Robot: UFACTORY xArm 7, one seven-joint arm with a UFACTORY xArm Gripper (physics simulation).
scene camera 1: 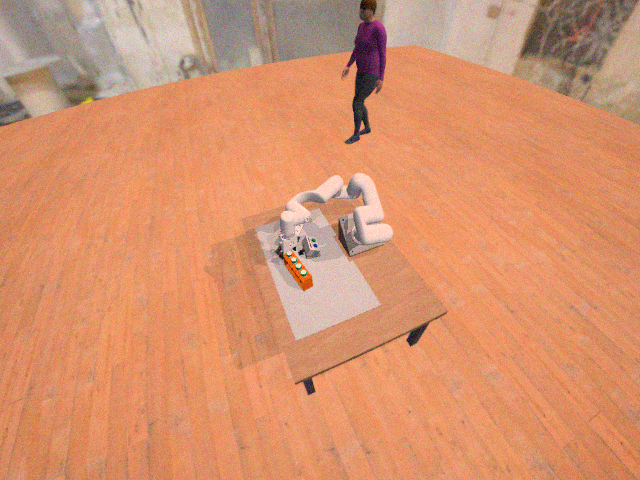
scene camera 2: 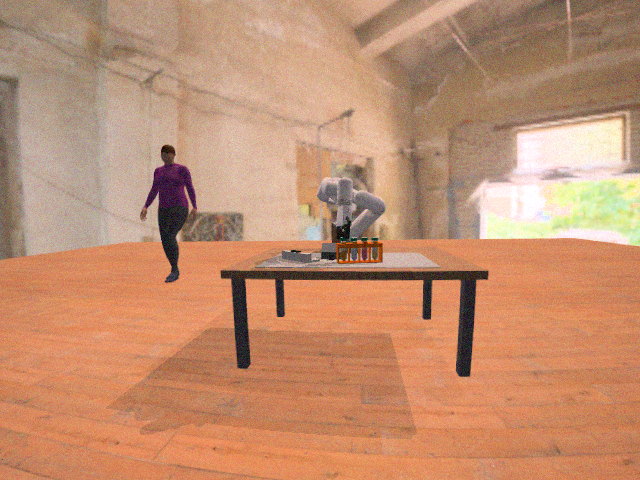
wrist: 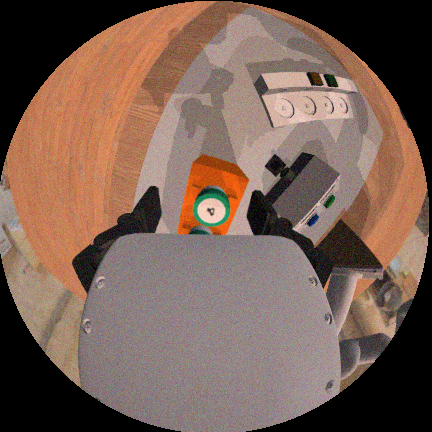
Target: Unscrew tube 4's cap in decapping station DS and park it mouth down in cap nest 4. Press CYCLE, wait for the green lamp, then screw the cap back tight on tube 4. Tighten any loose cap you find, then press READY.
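Seen in the pictures: gripper, fingertip midpoint: (scene camera 1: 287, 253) (scene camera 2: 342, 239) (wrist: 204, 200); arm's base at its link origin: (wrist: 344, 273).
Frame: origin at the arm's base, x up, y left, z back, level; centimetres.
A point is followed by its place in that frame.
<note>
The orange rack (scene camera 1: 308, 283) {y 19.7, x -4.2, z -39.6 cm} (scene camera 2: 361, 261) {y 10.2, x -8.7, z -43.3 cm} (wrist: 235, 186) {y -0.9, x 0.4, z -43.2 cm} holds several tubes with green-rimmed white caps. Tube 4's cap (wrist: 211, 209) {y 1.4, x 3.3, z -44.6 cm}, marked 4, is on its tube at the rack's far end in the wrist view. My gripper (scene camera 1: 290, 252) {y 1.3, x 2.7, z -45.4 cm} (scene camera 2: 341, 238) {y 1.3, x 2.7, z -45.4 cm} (wrist: 204, 200) {y 1.3, x 2.7, z -45.4 cm} is open and empty, its black fingers on either side of that cap and apart from it. A grey box (scene camera 1: 312, 246) {y -2.7, x -1.9, z -29.8 cm} (scene camera 2: 328, 250) {y -7.7, x -4.5, z -33.7 cm} (wrist: 310, 185) {y -6.9, x -2.8, z -32.8 cm} has a green button (wrist: 329, 201) {y -7.5, x -1.6, z -28.3 cm}, a blue button (wrist: 313, 220) {y -3.3, x -1.8, z -28.3 cm} and a black square fitting (wrist: 275, 164) {y -6.2, x -8.2, z -37.1 cm}. A pale nest block (scene camera 2: 297, 255) {y -22.5, x -5.9, z -42.9 cm} (wrist: 275, 117) {y -12.7, x -8.0, z -41.8 cm} shows four empty round nests; their numbers are unreadable.
A dark amber lamp (wrist: 315, 78) {y -22.2, x -3.7, z -41.3 cm} and a dark green lamp (wrist: 331, 80) {y -25.3, x -3.7, z -38.9 cm} sit on the nest block's raised back. The grey mat (scene camera 1: 336, 302) {y 33.2, x -9.1, z -28.8 cm} lies on the wooden table (scene camera 1: 361, 338) {y 55.7, x -9.4, z -24.6 cm}. A person (scene camera 1: 369, 51) (scene camera 2: 173, 191) is on the floor away from the table.
</note>
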